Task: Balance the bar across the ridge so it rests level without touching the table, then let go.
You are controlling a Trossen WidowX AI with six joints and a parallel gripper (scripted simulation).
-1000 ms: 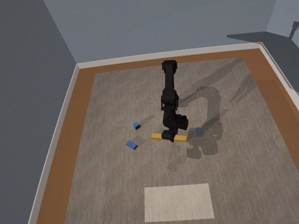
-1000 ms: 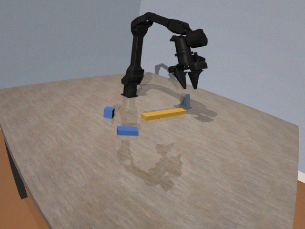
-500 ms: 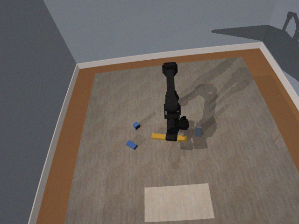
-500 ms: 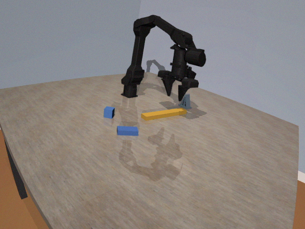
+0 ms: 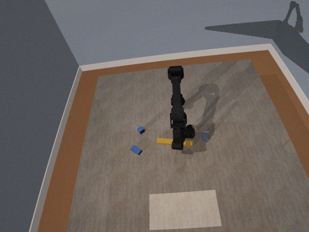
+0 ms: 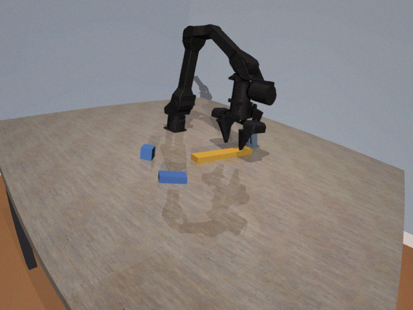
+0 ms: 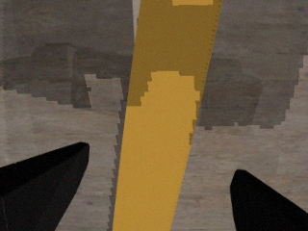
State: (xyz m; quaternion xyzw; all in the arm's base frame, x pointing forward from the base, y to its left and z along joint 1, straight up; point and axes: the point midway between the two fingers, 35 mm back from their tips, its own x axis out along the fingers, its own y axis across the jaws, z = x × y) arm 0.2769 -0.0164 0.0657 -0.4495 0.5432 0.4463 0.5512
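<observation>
Right now my gripper tip is 1 cm past the yellow bar, 3 cm to the left of it and 2 cm above it. From my gripper tip the other things lie so: blue cube: 12 cm behind, 24 cm to the right, 1 cm below; then flat blue block: 2 cm ahead, 27 cm to the right, 2 cm below.
</observation>
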